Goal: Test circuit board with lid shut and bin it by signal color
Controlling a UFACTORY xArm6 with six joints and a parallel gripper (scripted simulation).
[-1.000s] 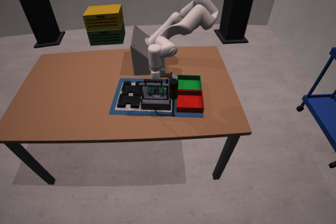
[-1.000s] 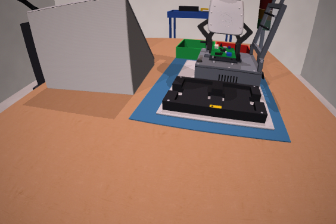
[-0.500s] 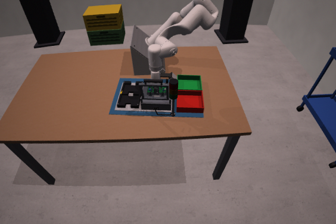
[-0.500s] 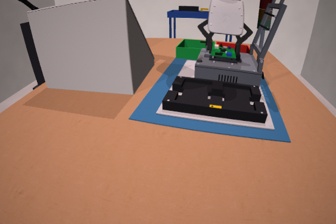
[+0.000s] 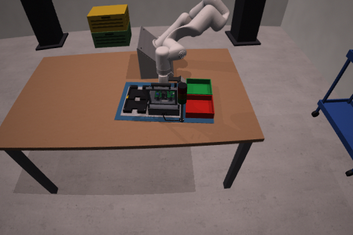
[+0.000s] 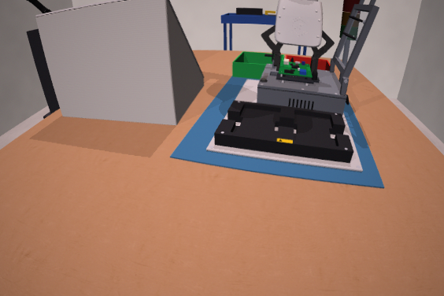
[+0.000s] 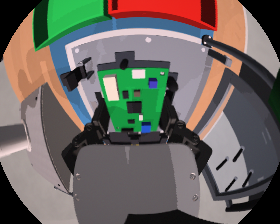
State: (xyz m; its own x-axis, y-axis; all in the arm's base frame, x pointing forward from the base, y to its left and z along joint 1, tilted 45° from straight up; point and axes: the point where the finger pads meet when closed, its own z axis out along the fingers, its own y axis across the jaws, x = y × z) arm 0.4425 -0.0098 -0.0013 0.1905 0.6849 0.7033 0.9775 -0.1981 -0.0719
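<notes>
My hand is right at the green circuit board. The rest, counted from my hand: latch hook: 50 mm behind, 70 mm to the left; tester lid: 120 mm ahead, 20 mm to the right, 100 mm above; plate: 10 mm ahead, 10 mm below.
</notes>
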